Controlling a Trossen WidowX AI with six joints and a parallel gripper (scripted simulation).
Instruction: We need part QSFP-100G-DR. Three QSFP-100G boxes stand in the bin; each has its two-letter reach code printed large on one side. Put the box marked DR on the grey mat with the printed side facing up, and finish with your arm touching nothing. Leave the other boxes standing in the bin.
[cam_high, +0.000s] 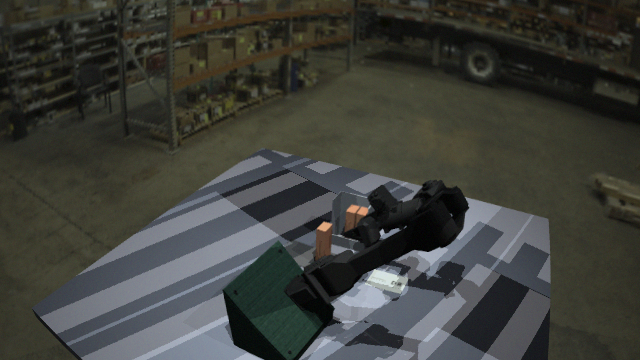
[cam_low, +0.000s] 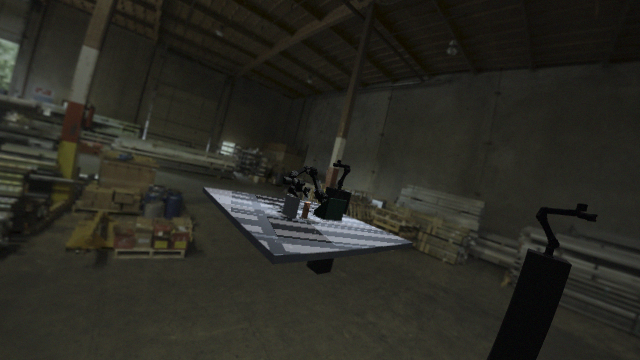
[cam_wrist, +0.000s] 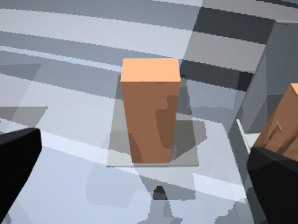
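The grey mat lies 14 cm to the left of my gripper tip, 14 cm below it and 1 cm ahead of it. Also, from my gripper tip: white card 14 cm below, 12 cm to the right.
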